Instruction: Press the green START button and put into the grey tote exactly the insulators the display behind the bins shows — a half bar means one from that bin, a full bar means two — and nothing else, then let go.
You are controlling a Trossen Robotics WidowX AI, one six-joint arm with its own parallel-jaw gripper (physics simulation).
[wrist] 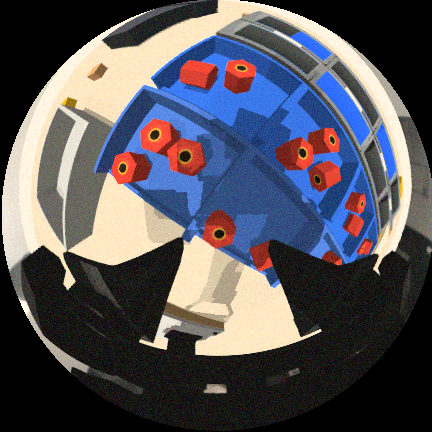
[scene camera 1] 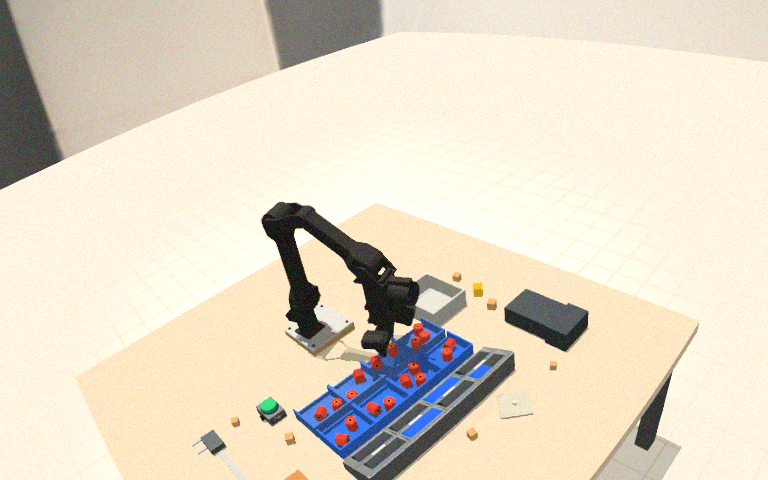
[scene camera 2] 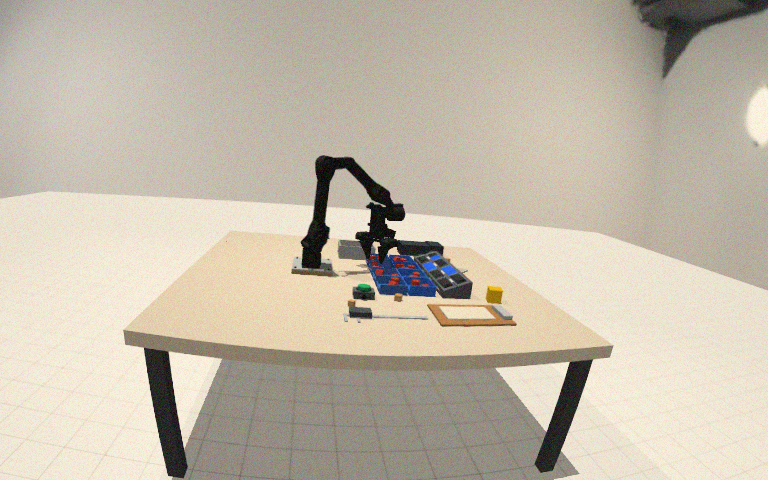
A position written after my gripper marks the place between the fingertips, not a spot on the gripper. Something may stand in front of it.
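Observation:
There's a display [scene camera 1: 409, 452] here, and you'd get that same display [wrist: 225, 31] in the wrist view and the display [scene camera 2: 463, 290] in scene camera 2 too. I can see a dark box [scene camera 1: 560, 325], and the wrist view has the box [wrist: 136, 38] as well. I'm also seeing a grey plate [scene camera 1: 507, 409] and a grey tote [wrist: 67, 189]. My gripper [scene camera 1: 387, 347] is in view too, and it's the same gripper [wrist: 226, 244] in the wrist view and the same gripper [scene camera 2: 374, 261] in scene camera 2.

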